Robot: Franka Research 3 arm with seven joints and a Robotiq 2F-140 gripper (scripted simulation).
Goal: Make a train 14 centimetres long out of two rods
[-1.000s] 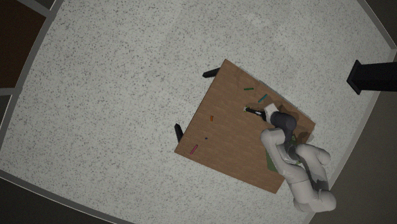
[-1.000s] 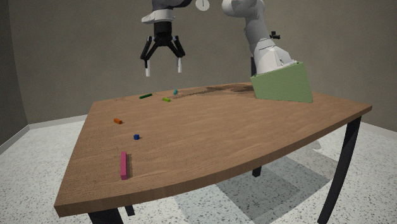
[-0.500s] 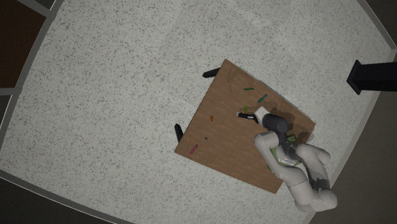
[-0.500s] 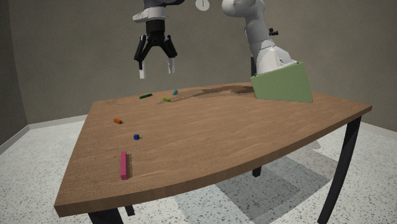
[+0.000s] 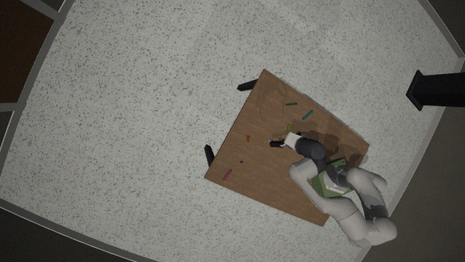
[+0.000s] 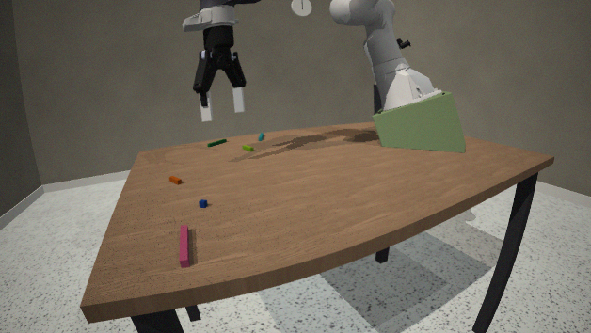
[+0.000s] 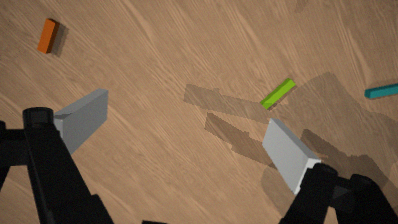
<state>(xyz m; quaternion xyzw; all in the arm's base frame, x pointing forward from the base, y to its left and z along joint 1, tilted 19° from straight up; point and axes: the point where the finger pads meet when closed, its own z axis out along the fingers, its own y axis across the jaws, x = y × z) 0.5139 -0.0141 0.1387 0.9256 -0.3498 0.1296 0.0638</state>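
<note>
The pink rod is 14 cm ahead of my hand, 39 cm to the left of it and 12 cm below it. Also, from my hand: lime rod 8 cm behind, 9 cm to the right, 12 cm below; then orange rod 14 cm ahead, 11 cm to the left, 12 cm below; then green rod 1 cm behind, 24 cm to the right, 12 cm below.
</note>
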